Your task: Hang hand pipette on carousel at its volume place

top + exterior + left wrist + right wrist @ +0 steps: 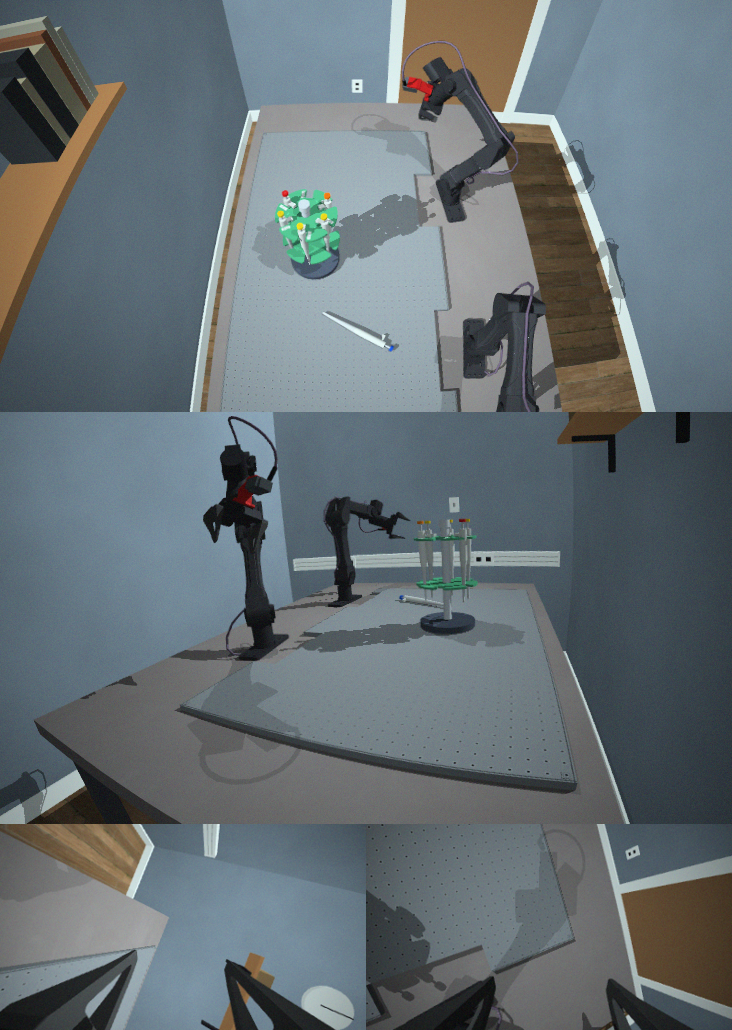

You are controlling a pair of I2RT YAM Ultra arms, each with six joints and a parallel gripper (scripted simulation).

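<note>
My left hand is 47 cm to the left of the white hand pipette, 28 cm above it and 16 cm short of it.
</note>
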